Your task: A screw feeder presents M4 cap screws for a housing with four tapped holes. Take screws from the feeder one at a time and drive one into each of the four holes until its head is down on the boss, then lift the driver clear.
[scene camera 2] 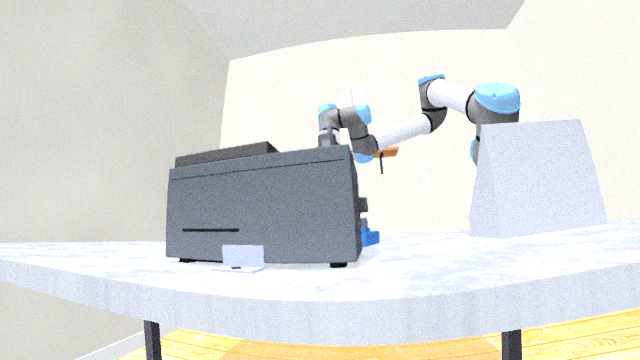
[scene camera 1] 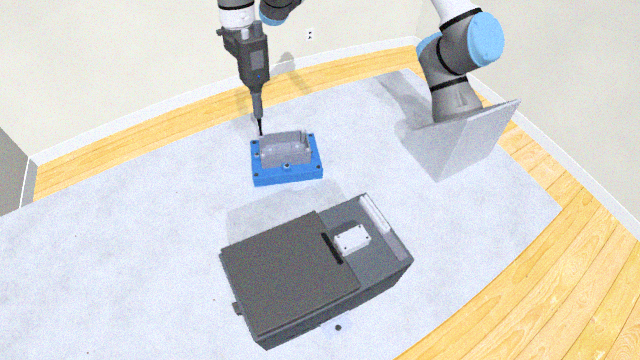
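Note:
The grey housing (scene camera 1: 285, 155) (scene camera 2: 364, 223) is an open box on a blue fixture (scene camera 1: 289, 177) (scene camera 2: 370, 237). My screwdriver (scene camera 1: 260, 134) points down in scene camera 1, with its thin dark bit at the housing's back left corner. Whether the tip touches the boss, and whether a screw is on it, is too small to tell. In scene camera 2 the tip is hidden behind the dark grey screw feeder (scene camera 1: 295, 272) (scene camera 2: 265, 210). The feeder has a white block (scene camera 1: 352, 239) with small dark spots on its top. Screws in the housing's holes cannot be made out.
A pale slanted panel (scene camera 1: 470, 137) (scene camera 2: 540, 180) stands at the right, before the arm's base. A small pale bracket (scene camera 2: 243, 256) stands beside the feeder, with a dark round spot (scene camera 1: 338, 328) on its foot. An orange piece (scene camera 2: 387, 152) shows behind the arm.

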